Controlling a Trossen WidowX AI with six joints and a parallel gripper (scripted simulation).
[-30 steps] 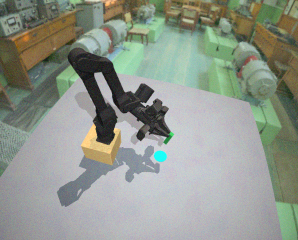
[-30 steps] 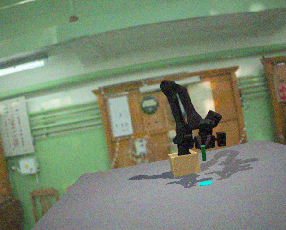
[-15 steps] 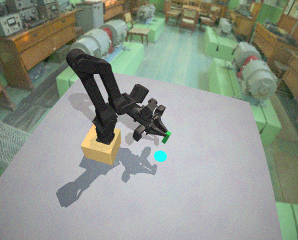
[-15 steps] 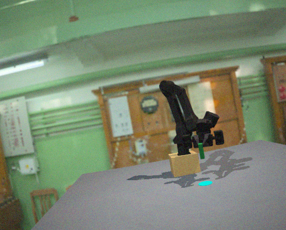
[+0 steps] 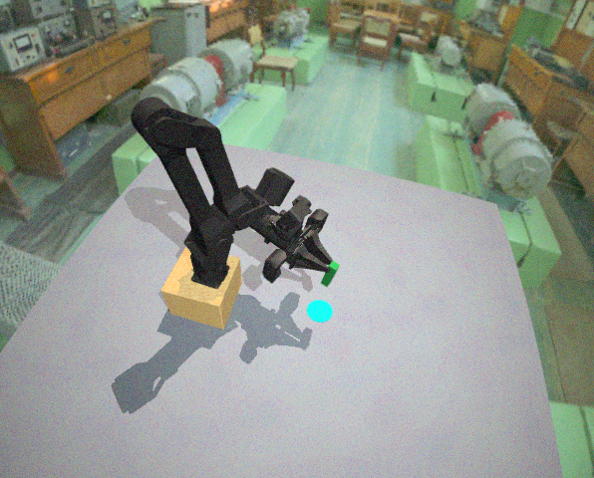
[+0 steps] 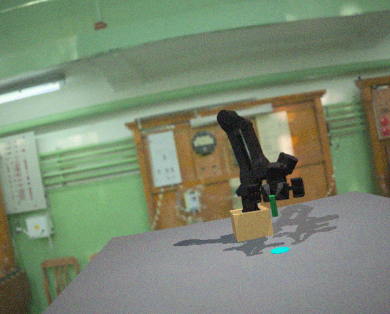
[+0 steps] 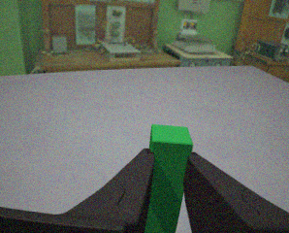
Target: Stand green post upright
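Now: gripper tip 160 mm above the cyan circle. Round my gripper tip: green post 20 mm below.
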